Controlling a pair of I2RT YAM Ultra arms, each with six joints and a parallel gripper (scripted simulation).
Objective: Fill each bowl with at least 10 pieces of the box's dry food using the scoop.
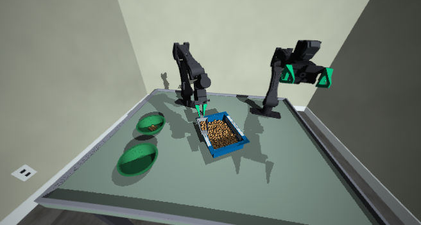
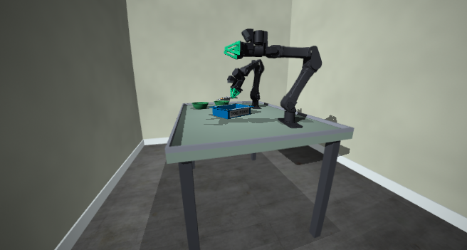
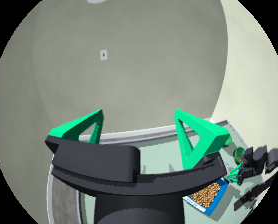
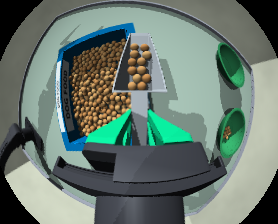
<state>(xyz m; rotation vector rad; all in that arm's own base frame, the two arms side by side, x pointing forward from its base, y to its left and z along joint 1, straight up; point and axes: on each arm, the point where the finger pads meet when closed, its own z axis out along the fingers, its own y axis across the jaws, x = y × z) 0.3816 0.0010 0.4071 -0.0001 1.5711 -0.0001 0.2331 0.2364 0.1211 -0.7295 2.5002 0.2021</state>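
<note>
The box is 20 mm ahead of my right hand, 110 mm to the left of it and 80 mm below it. The rest, counted from my right hand: grey scoop: 40 mm ahead, 20 mm to the left, 10 mm below.
</note>
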